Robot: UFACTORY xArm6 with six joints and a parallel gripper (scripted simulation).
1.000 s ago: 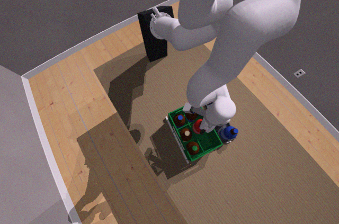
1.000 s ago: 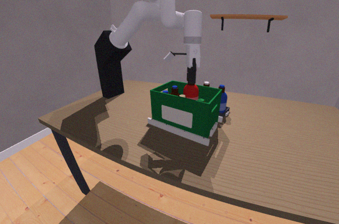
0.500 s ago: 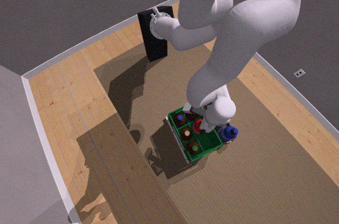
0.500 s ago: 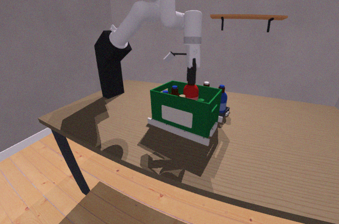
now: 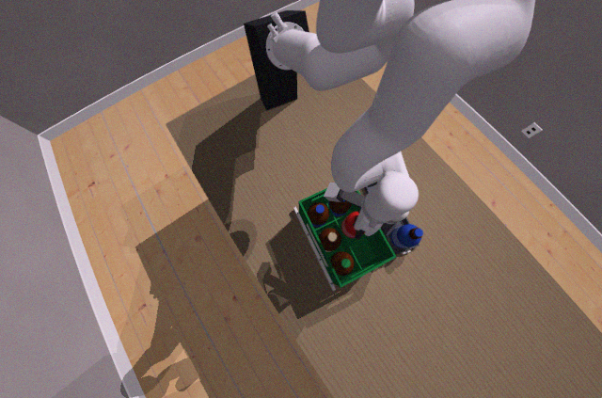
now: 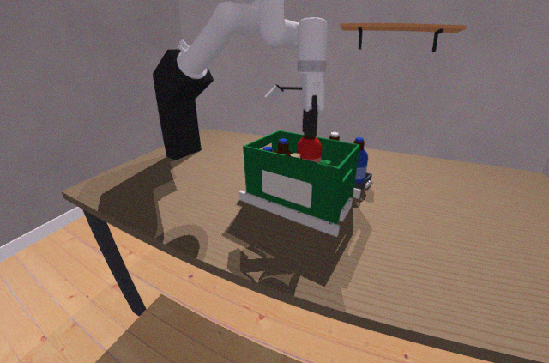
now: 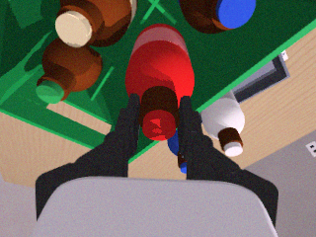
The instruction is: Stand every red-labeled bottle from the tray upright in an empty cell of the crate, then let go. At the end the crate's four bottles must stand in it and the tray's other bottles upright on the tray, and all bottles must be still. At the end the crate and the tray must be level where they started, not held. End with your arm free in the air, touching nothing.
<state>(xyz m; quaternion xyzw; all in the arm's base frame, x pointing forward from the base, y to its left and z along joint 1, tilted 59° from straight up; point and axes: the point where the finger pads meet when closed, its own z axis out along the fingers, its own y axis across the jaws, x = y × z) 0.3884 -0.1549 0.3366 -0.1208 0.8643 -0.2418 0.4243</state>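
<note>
My gripper is now 7 cm above the red-labeled bottle. From my hand the other things lie so: green crate 13 cm below, 4 cm to the right, 2 cm behind; then white-labeled bottle 13 cm below, 12 cm to the left, 12 cm ahead; then blue-labeled bottle 18 cm ahead, 13 cm below, 6 cm to the left.
</note>
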